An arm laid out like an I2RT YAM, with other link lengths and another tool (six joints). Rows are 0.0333 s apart.
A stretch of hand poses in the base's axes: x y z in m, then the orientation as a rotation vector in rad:
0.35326 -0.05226 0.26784 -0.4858 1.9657 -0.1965
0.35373 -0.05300 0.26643 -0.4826 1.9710 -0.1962
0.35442 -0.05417 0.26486 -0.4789 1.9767 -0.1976
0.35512 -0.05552 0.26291 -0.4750 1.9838 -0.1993
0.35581 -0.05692 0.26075 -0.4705 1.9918 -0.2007
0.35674 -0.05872 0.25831 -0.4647 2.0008 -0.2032
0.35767 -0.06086 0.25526 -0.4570 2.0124 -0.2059
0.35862 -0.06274 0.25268 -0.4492 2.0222 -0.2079
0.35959 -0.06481 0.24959 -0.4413 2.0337 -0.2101
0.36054 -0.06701 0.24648 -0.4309 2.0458 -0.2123
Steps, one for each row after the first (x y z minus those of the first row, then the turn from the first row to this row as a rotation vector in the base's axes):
0.00047 -0.00074 -0.00141 0.0014 0.0045 -0.0032
0.00116 -0.00191 -0.00298 0.0018 0.0091 -0.0076
0.00186 -0.00326 -0.00493 0.0020 0.0150 -0.0125
0.00255 -0.00466 -0.00709 0.0026 0.0217 -0.0179
0.00348 -0.00646 -0.00953 0.0031 0.0289 -0.0249
0.00441 -0.00860 -0.01258 0.0040 0.0384 -0.0338
0.00536 -0.01048 -0.01516 0.0056 0.0461 -0.0420
0.00633 -0.01255 -0.01825 0.0070 0.0555 -0.0507
0.00728 -0.01475 -0.02136 0.0095 0.0651 -0.0613

